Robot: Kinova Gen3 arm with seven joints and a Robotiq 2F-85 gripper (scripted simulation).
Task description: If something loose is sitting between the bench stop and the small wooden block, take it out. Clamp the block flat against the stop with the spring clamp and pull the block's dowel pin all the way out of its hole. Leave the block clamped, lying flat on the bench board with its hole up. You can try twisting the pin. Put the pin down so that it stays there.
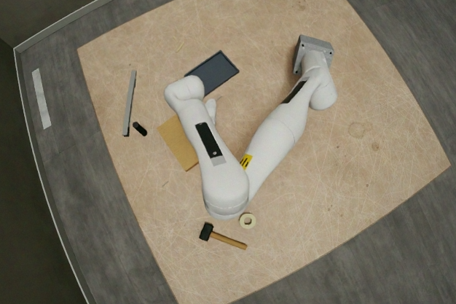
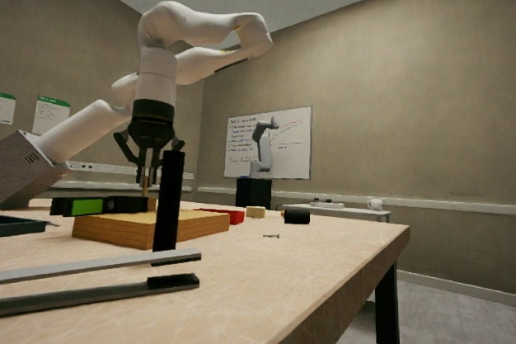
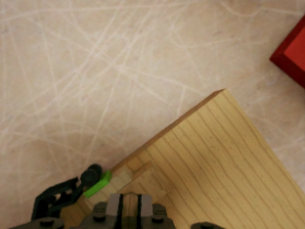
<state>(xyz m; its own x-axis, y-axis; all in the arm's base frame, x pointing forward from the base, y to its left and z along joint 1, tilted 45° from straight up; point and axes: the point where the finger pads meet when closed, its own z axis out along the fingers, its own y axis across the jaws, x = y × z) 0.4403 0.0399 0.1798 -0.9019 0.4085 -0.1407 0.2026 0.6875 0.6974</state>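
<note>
The dowel pin lies 20 mm below my hand. The rest, counted from my hand: wooden bench board 50 mm ahead, 20 mm to the left, 70 mm below; small wooden block 50 mm below; red block 60 mm behind, 190 mm to the left, 90 mm below.
</note>
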